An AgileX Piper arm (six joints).
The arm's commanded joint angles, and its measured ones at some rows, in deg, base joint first. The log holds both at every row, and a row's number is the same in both.
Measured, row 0:
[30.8 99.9 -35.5 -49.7 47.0 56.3]
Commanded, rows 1 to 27:
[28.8 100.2 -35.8 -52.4 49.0 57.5]
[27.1 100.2 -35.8 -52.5 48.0 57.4]
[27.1 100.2 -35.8 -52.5 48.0 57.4]
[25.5 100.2 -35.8 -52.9 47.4 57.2]
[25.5 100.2 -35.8 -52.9 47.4 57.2]
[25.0 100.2 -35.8 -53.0 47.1 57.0]
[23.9 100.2 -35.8 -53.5 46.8 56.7]
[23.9 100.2 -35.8 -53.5 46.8 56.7]
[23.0 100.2 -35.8 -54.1 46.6 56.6]
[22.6 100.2 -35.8 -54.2 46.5 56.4]
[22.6 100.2 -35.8 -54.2 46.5 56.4]
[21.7 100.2 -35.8 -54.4 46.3 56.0]
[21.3 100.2 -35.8 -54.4 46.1 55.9]
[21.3 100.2 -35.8 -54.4 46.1 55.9]
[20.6 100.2 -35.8 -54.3 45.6 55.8]
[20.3 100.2 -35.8 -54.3 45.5 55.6]
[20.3 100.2 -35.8 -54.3 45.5 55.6]
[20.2 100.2 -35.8 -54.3 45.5 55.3]
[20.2 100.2 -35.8 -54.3 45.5 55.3]
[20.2 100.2 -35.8 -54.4 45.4 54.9]
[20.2 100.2 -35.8 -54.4 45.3 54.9]
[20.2 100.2 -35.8 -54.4 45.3 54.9]
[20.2 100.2 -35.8 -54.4 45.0 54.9]
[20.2 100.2 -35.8 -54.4 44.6 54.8]
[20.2 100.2 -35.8 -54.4 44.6 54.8]
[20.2 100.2 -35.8 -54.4 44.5 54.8]
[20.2 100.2 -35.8 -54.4 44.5 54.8]
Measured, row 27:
[20.5 100.4 -35.5 -52.1 42.6 55.3]
